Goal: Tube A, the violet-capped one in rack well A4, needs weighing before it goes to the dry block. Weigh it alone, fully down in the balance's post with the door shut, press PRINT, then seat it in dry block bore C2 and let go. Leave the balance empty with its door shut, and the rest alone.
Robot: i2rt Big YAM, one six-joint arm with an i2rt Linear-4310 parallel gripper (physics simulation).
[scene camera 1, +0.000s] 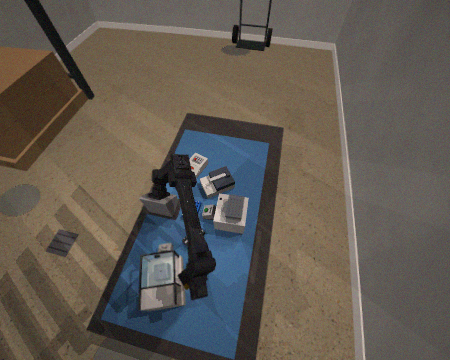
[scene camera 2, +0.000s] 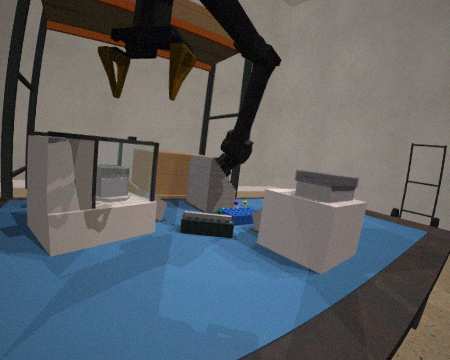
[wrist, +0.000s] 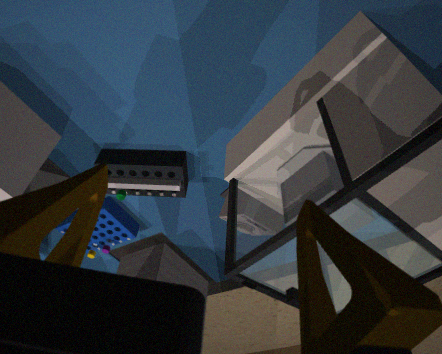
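Pixels of known places: gripper, fingertip midpoint: point(scene camera 2: 142, 98) point(wrist: 206, 192); arm's base, origin of the base link: point(scene camera 1: 159, 195) point(scene camera 2: 214, 173).
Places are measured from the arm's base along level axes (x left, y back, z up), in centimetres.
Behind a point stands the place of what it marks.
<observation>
Tube A's violet cap point(scene camera 2: 236, 203) @[x 0.7, y -17.2, z -7.4 cm] point(wrist: 106, 249) @[x 0.4, y -17.0, z -7.1 cm] shows at the blue rack point(scene camera 1: 198, 206) @[x 5.2, y -22.8, z -9.6 cm] point(scene camera 2: 242, 216) @[x -0.8, y -23.9, z -9.8 cm] point(wrist: 117, 225) @[x -3.4, y -19.8, z -9.4 cm], near a yellow cap; the well label cannot be read. My gripper point(scene camera 2: 145, 97) @[x -34.3, y -42.4, z 15.2 cm] point(wrist: 206, 192) @[x -34.3, y -42.4, z 15.2 cm] is open and empty, high above the table near the balance point(scene camera 1: 162, 297) @[x -48.3, y -30.1, z 8.0 cm] point(scene camera 2: 102, 220) @[x -39.2, y -33.1, z -7.3 cm] point(wrist: 280, 135) @[x -35.8, y -30.4, z -4.9 cm]; the arm mostly hides it in scene camera 1. The grey post block point(scene camera 2: 112, 182) point(wrist: 307, 180) stands inside the glass chamber, with no tube seen on it. Whether the door is shut is unclear. A white box with a grey top point(scene camera 1: 231, 213) @[x 0.9, y -46.2, z 6.5 cm] point(scene camera 2: 310, 225) @[x -2.4, y -50.6, z -3.8 cm] may be the dry block; no bores show.
A black block point(scene camera 2: 207, 227) @[x -15.0, y -30.4, z -10.3 cm] point(wrist: 145, 159) @[x -15.9, y -30.1, z -10.1 cm] with a row of holes lies between balance and rack. A green cap point(scene camera 2: 219, 212) @[x -10.8, y -28.0, z -7.2 cm] point(wrist: 121, 195) @[x -10.9, y -27.7, z -6.8 cm] shows near it. A grey wedge-shaped block point(scene camera 1: 161, 205) @[x -6.3, y -5.9, z 3.0 cm] point(scene camera 2: 207, 182) @[x -6.1, y -7.9, z -2.4 cm] point(wrist: 160, 255) @[x -5.7, y -9.2, z -9.6 cm] stands behind the rack. A white-and-dark device point(scene camera 1: 217, 181) @[x 24.7, y -28.8, z -3.2 cm] lies beyond the white box.
</observation>
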